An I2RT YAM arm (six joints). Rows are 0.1 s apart.
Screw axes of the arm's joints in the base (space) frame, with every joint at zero. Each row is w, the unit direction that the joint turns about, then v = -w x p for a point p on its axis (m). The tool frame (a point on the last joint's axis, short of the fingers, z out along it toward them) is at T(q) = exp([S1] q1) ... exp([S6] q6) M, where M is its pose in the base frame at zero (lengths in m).
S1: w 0 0 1 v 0 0 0
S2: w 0 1 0 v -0.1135 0 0.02
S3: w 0 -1 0 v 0.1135 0 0.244
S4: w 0 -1 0 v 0.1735 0 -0.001
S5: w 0 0 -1 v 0 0.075 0
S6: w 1 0 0 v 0 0.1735 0
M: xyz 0.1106 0 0.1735 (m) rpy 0 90 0 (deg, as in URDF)
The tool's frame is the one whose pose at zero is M.
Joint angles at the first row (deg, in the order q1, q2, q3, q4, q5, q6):
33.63, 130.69, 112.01, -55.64, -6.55, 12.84
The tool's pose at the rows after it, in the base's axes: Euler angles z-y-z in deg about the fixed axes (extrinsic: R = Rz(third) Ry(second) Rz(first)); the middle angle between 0 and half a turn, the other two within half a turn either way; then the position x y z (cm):
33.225 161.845 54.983 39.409 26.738 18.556
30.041 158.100 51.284 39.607 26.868 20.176
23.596 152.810 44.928 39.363 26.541 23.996
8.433 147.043 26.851 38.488 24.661 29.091
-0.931 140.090 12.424 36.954 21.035 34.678
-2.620 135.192 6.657 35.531 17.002 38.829
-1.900 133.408 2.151 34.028 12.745 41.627
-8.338 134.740 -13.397 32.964 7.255 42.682
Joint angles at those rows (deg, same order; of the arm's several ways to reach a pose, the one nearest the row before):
33.67, 130.96, 112.03, -54.09, -6.50, 12.88
33.67, 129.40, 112.55, -52.18, -6.48, 13.63
33.60, 125.53, 113.90, -51.64, -5.15, 13.50
32.91, 119.13, 114.24, -52.29, 3.29, 13.52
30.61, 111.28, 114.23, -54.48, 11.55, 13.21
26.83, 104.88, 114.23, -56.36, 14.07, 11.99
21.91, 99.72, 114.24, -59.66, 14.22, 11.97
14.42, 96.60, 114.21, -65.87, 19.35, 12.03

